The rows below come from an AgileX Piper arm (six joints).
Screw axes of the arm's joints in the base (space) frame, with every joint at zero. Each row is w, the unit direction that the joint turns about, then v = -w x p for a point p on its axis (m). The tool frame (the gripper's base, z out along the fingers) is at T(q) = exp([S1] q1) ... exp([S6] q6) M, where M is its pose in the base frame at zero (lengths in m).
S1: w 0 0 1 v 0 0 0
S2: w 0 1 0 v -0.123 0 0
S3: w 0 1 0 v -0.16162 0 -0.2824
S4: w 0.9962 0 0.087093 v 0 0.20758 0
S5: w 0 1 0 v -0.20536 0 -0.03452
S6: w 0.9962 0 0.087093 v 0 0.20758 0
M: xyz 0.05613 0 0.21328 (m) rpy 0 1.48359 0 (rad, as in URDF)
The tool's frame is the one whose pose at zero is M.
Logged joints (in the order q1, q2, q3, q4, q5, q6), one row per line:
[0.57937, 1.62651, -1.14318, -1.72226, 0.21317, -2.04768]
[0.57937, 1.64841, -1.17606, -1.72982, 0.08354, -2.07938]
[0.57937, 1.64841, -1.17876, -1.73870, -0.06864, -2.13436]
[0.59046, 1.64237, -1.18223, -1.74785, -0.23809, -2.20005]
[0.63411, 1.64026, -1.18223, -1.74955, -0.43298, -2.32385]
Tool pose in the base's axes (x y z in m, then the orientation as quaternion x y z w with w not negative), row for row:
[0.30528, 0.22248, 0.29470, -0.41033, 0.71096, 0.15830, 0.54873]
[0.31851, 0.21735, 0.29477, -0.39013, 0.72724, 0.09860, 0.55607]
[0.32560, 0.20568, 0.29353, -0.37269, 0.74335, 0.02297, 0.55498]
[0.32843, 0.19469, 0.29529, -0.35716, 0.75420, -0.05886, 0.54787]
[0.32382, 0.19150, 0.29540, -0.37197, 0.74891, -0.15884, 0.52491]
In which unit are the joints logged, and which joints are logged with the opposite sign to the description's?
The joints are logged in radians. Opposite sign: q4.
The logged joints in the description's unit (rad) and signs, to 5 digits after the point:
[0.57937, 1.62651, -1.14318, 1.72226, 0.21317, -2.04768]
[0.57937, 1.64841, -1.17606, 1.72982, 0.08354, -2.07938]
[0.57937, 1.64841, -1.17876, 1.73870, -0.06864, -2.13436]
[0.59046, 1.64237, -1.18223, 1.74785, -0.23809, -2.20005]
[0.63411, 1.64026, -1.18223, 1.74955, -0.43298, -2.32385]

